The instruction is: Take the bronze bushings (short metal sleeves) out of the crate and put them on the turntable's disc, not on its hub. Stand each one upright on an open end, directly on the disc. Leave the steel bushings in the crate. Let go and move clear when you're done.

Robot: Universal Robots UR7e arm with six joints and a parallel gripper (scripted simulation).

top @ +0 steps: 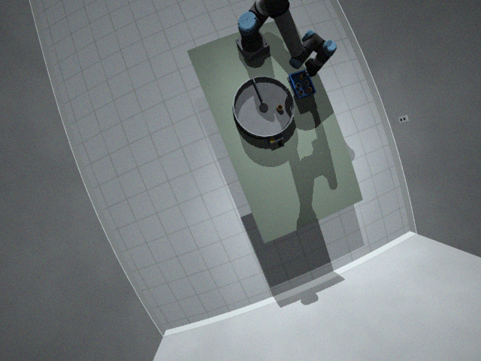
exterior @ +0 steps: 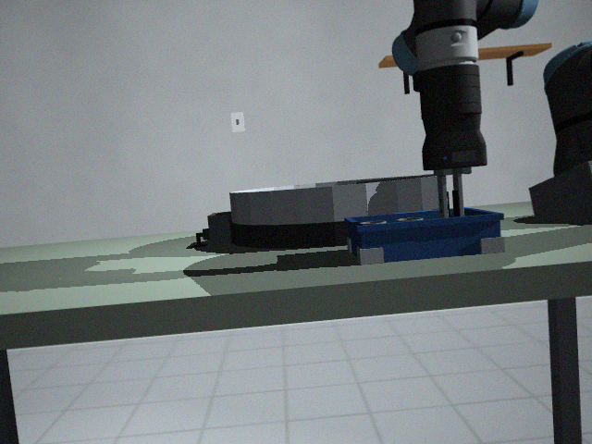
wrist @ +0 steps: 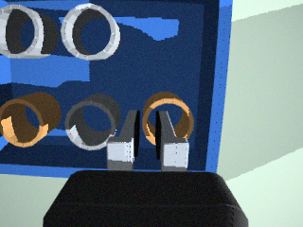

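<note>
Right now the crate is 4 cm ahead of my hand, 2 cm to the right of it and 4 cm below it. The rest, counted from my hand: turntable disc 18 cm ahead, 35 cm to the right, 1 cm below.
</note>
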